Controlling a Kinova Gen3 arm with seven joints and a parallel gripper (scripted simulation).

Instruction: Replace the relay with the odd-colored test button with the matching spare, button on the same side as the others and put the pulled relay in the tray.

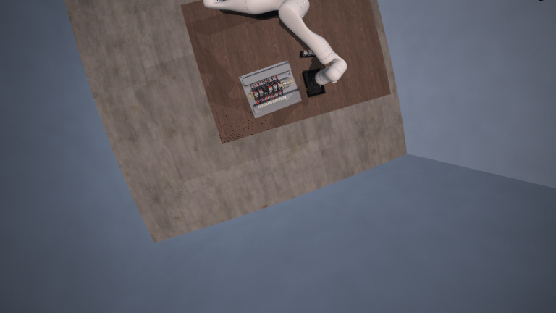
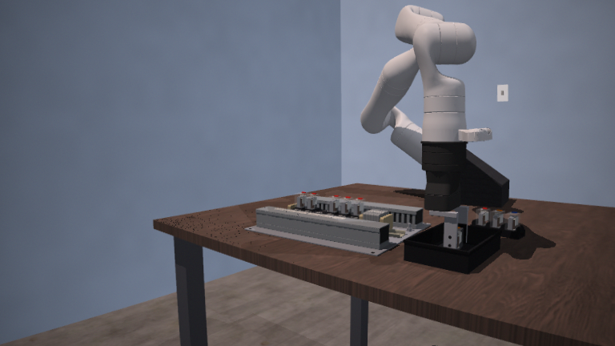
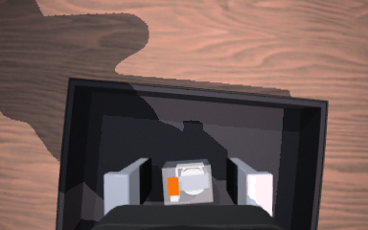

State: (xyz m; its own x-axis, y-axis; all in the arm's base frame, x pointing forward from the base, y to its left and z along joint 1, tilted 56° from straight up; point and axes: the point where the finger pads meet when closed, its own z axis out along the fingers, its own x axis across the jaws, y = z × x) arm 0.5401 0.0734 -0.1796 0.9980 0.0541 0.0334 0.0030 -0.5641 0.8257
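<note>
The black tray lies 2 cm below my hand. From my hand the other things lie so: black spare holder 19 cm behind, 3 cm to the left, 2 cm below.
</note>
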